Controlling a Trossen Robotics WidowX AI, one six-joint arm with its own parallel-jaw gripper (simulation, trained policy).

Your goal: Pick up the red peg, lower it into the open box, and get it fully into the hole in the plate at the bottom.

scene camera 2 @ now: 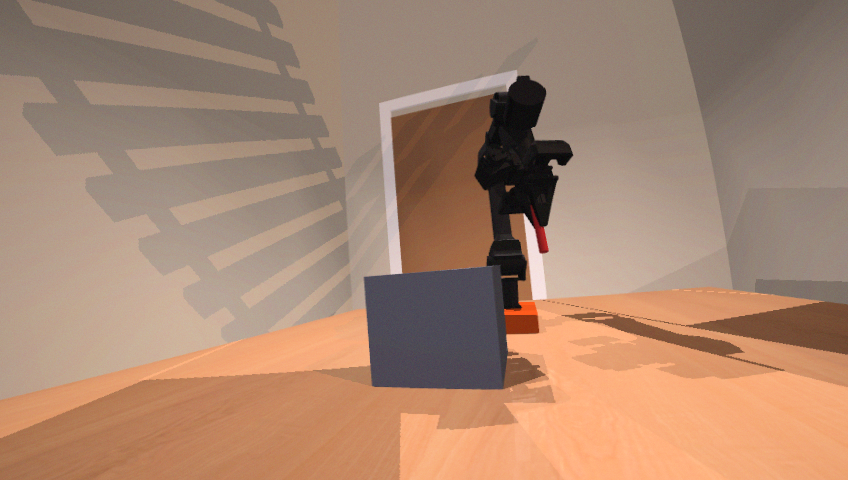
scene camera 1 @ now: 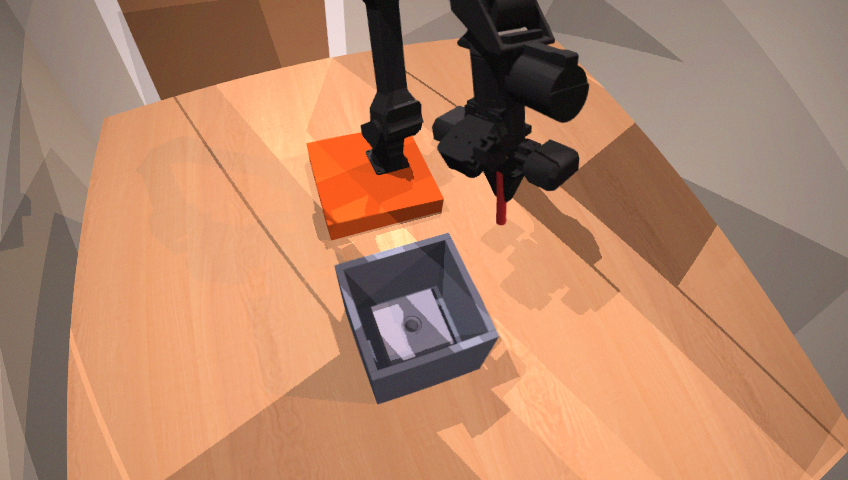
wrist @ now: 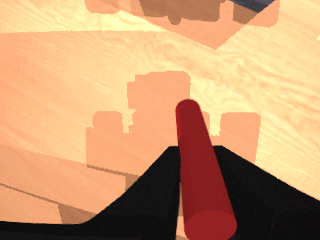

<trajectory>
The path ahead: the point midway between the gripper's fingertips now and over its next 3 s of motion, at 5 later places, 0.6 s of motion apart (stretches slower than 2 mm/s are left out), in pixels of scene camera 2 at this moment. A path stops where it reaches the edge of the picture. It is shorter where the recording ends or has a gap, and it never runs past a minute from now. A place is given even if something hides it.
The gripper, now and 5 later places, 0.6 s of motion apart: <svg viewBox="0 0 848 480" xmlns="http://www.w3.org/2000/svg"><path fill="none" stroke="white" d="M541 228L498 228L465 244L449 276L447 308L462 313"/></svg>
</trajectory>
